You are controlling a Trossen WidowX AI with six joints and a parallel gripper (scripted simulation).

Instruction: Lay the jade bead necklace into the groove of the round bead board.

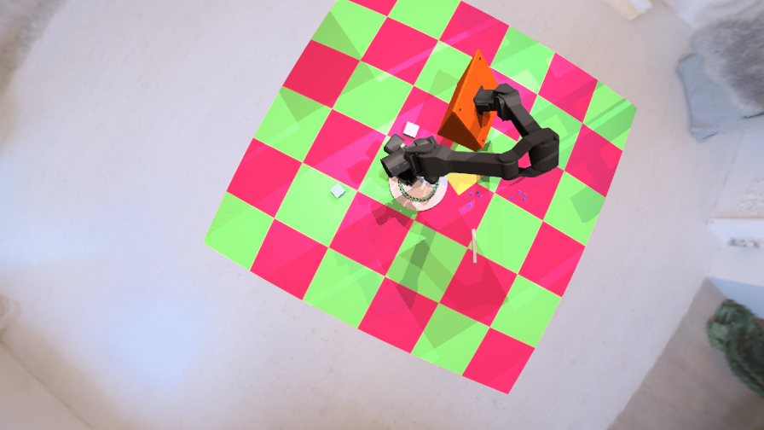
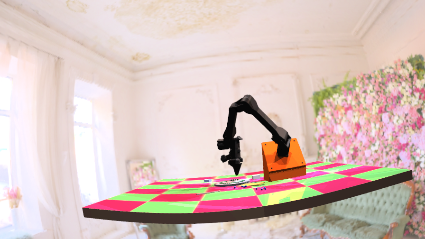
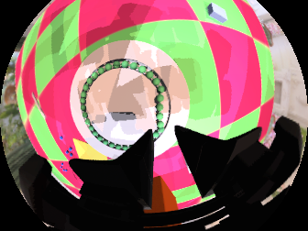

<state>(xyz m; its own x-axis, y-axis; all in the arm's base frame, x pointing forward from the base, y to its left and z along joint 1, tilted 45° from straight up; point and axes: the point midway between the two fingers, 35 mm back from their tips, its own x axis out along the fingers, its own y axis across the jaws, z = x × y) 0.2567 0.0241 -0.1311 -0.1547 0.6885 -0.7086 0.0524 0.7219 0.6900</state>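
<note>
Right now the round bead board is 30 mm ahead of my gripper tip, 50 mm to the left of it and 30 mm below it. The rest, counted from my gripper tip: pale blue cube (200 mm ahead, 160 mm to the right, 30 mm below); then white cube (110 mm behind, 60 mm to the right, 30 mm below); then yellow patch (80 mm behind, 180 mm to the left, 40 mm below).
</note>
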